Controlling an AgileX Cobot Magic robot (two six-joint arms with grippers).
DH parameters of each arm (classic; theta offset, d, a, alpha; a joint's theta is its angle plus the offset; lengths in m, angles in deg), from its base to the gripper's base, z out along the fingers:
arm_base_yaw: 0 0.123 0 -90
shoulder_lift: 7.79 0 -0.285 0
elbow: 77.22 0 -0.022 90
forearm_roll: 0 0.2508 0 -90
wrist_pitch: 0 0 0.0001 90
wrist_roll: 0 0.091 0 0
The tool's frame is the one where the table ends.
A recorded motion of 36 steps. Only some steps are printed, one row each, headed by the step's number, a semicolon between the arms.
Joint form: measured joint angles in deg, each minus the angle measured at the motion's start. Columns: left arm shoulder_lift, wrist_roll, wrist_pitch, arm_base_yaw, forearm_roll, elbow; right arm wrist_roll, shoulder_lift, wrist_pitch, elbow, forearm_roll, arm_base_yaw.
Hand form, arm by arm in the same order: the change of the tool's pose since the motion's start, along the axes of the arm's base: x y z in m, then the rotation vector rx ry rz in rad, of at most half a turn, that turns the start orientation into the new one. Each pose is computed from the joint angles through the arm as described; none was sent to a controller.
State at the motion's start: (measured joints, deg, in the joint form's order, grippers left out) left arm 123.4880 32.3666 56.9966 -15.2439 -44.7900 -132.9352; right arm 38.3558 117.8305 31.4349 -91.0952 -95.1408 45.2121
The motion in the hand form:
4: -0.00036 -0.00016 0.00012 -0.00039 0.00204 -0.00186; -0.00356 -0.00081 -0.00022 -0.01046 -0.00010 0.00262
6: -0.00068 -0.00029 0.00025 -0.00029 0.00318 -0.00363; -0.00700 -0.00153 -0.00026 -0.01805 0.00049 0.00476
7: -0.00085 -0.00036 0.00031 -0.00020 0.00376 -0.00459; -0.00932 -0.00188 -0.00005 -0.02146 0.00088 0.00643
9: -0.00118 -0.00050 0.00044 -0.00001 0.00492 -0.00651; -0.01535 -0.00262 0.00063 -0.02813 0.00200 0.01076
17: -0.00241 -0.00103 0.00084 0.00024 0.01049 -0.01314; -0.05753 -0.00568 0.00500 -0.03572 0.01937 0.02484
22: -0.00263 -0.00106 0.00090 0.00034 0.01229 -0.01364; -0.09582 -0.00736 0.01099 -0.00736 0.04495 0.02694
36: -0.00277 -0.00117 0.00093 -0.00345 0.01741 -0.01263; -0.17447 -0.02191 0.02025 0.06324 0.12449 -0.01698
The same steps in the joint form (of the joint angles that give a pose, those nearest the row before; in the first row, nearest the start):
4: -0.03 -0.05 0.15 -0.01 -0.05 0.00; -0.04 -0.61 0.28 1.03 -0.31 0.28
6: -0.05 -0.05 0.27 -0.03 -0.08 0.00; -0.04 -1.20 0.52 1.98 -0.51 0.55
7: -0.07 -0.05 0.33 -0.03 -0.10 0.01; 0.00 -1.59 0.66 2.57 -0.62 0.74
9: -0.09 -0.05 0.47 -0.05 -0.13 0.00; 0.16 -2.60 1.01 4.02 -0.85 1.27
17: -0.18 -0.14 0.96 -0.10 -0.23 0.00; 1.95 -8.88 4.13 12.61 -0.47 5.56
22: -0.20 -0.22 1.06 -0.10 -0.21 0.00; 3.40 -14.06 7.37 18.51 2.31 10.20
36: -0.20 -0.52 1.13 -0.10 -0.32 0.00; 5.60 -24.34 17.02 28.75 12.13 21.33

